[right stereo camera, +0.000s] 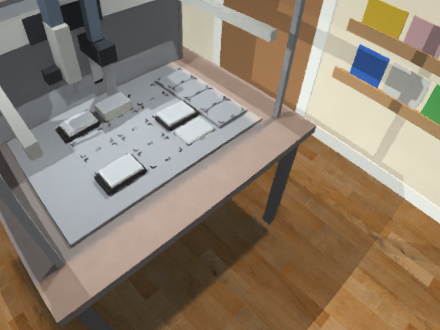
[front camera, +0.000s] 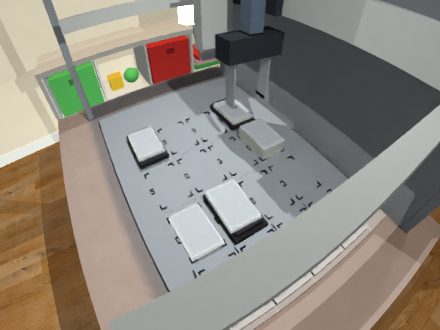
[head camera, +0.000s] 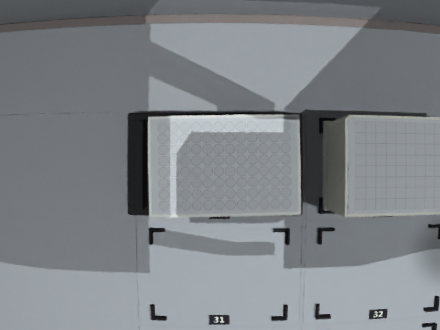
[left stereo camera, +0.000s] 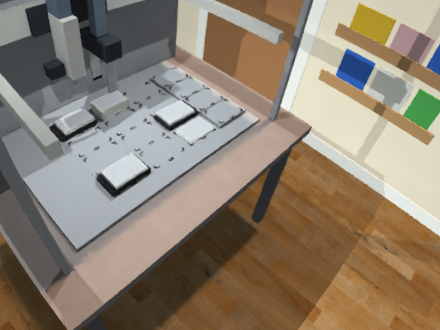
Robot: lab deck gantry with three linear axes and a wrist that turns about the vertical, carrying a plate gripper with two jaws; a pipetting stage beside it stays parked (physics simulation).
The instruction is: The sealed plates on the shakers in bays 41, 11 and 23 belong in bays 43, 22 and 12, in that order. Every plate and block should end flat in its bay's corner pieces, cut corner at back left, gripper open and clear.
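Places are measured from the robot's base along level axes (x ahead, y left, z up), in centimetres.
Where they show: gripper, fingertip midpoint: (right stereo camera: 105, 87) (front camera: 246, 100) (left stereo camera: 105, 84); robot's base at its link origin: (right stereo camera: 113, 193) (front camera: 129, 142) (left stereo camera: 117, 194).
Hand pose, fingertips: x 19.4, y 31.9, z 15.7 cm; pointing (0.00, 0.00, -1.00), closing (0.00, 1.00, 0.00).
Things, the pixels of their centre, and the offset from my fingertips. "*": a spot on its surface instead.
- bay 41 at a spot on its surface: (head camera: 225, 165) (front camera: 233, 108) (left stereo camera: 74, 119) (right stereo camera: 78, 121) * dy +4.5, dx -12.5, dz -12.0 cm
- black shaker at the middle of its body: (head camera: 214, 164) (front camera: 231, 112) (left stereo camera: 73, 124) (right stereo camera: 77, 126) dy +4.6, dx -13.4, dz -14.1 cm
- bay 11 plate at the middle of its body: (front camera: 145, 142) (left stereo camera: 124, 170) (right stereo camera: 120, 169) dy -27.7, dx -13.0, dz -12.8 cm
- bay 23 plate at the middle of its body: (front camera: 232, 204) (left stereo camera: 175, 112) (right stereo camera: 175, 112) dy -17.0, dx +19.4, dz -12.8 cm
- tall pale block at the middle of its body: (head camera: 398, 165) (front camera: 261, 137) (left stereo camera: 109, 104) (right stereo camera: 113, 106) dy +4.5, dx +3.4, dz -13.6 cm
- low white plate at the middle of its body: (front camera: 195, 230) (left stereo camera: 195, 129) (right stereo camera: 194, 130) dy -27.6, dx +19.8, dz -15.0 cm
The sealed plate in bay 41 (front camera: 233, 112) (head camera: 225, 165) (left stereo camera: 75, 121) (right stereo camera: 80, 123) lies on a black shaker (head camera: 136, 165) at the back left. The bay 11 plate (front camera: 147, 143) (left stereo camera: 124, 169) (right stereo camera: 120, 170) and the bay 23 plate (front camera: 234, 205) (left stereo camera: 175, 112) (right stereo camera: 176, 113) also lie on black shakers. My gripper (front camera: 247, 101) (left stereo camera: 104, 85) (right stereo camera: 104, 87) is open and empty, its jaws hanging above the back row near bays 41 and 42. The jaws do not show in the head view. Bay 43 is out of the head view; bays 22 and 12 hold no plate.
A tall pale block (front camera: 261, 137) (head camera: 392, 165) (left stereo camera: 110, 104) (right stereo camera: 113, 106) stands in bay 42. A low white plate (front camera: 196, 231) (left stereo camera: 195, 129) (right stereo camera: 194, 130) lies in bay 13, beside the bay 23 shaker. The pipetting stage (left stereo camera: 67, 47) (right stereo camera: 64, 52) hangs left of the gripper in the stereo views.
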